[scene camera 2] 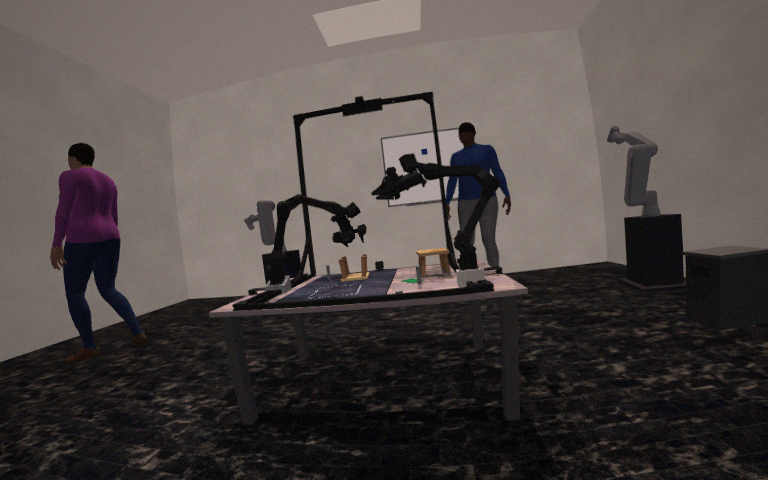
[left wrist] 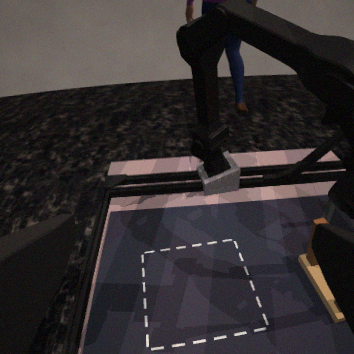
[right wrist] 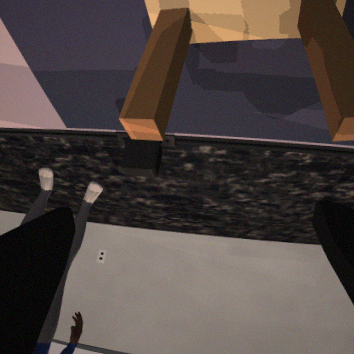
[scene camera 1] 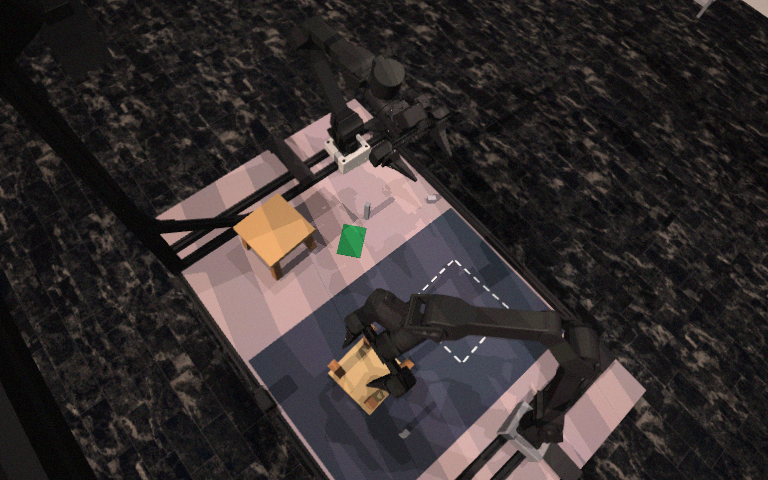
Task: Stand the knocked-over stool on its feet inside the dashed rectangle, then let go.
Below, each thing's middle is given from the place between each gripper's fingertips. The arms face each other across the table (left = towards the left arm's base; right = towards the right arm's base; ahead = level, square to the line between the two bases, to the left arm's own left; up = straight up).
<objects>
Right now the green card (scene camera 1: 351,241) is 13 cm behind my left hand, 10 cm to the left of it and 39 cm below it.
I see the green card 17 cm ahead of my right hand, 33 cm to the left of it and 18 cm below it.
</objects>
